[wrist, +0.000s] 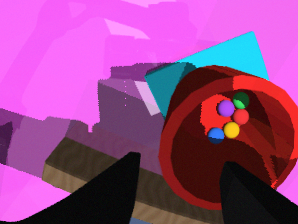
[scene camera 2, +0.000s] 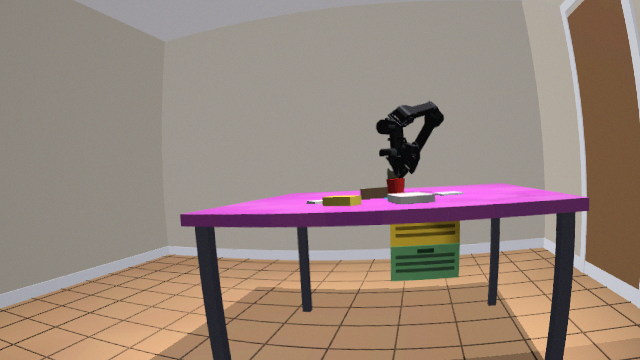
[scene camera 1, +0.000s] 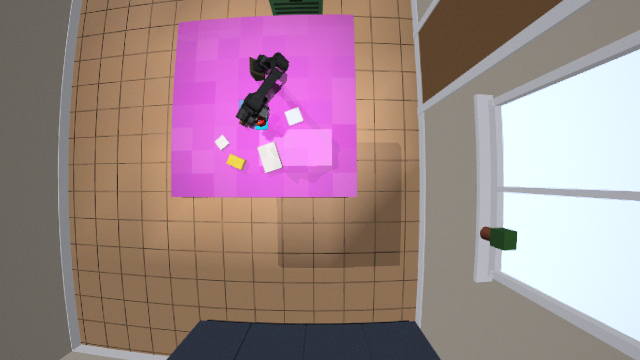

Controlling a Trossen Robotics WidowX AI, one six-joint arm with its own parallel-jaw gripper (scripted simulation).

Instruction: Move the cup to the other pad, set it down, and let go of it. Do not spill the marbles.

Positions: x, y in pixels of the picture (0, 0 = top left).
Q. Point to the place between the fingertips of my gripper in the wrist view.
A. At 181, 167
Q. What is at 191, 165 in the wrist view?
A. A red cup.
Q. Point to a cyan pad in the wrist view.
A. At 242, 52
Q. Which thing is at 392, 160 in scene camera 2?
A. My gripper.
